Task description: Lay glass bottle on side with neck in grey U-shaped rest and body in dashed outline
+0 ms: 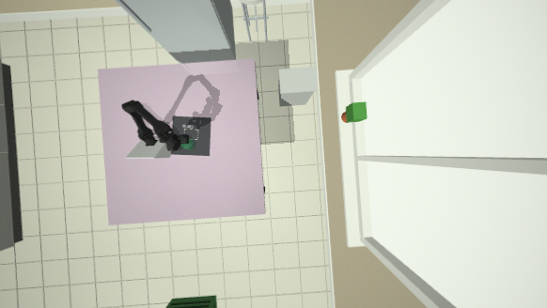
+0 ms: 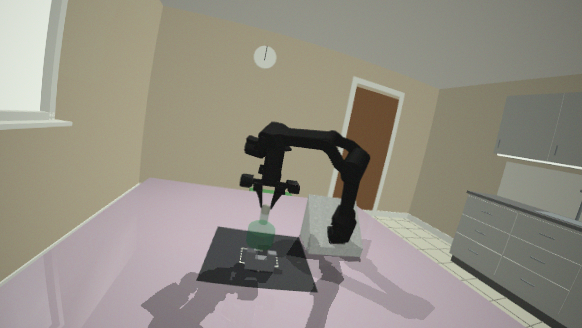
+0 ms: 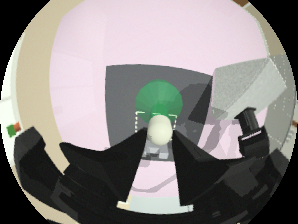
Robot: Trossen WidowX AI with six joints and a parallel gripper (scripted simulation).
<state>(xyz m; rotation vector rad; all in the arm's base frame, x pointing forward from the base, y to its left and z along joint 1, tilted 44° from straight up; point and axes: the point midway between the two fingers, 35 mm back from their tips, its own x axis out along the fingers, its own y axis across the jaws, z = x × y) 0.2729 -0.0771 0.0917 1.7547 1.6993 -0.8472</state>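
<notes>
Right now the green glass bottle is 10 mm to the right of my gripper tip and 50 mm below it. The rest, counted from my gripper tip: dark mat 50 mm to the left, 140 mm below.
</notes>
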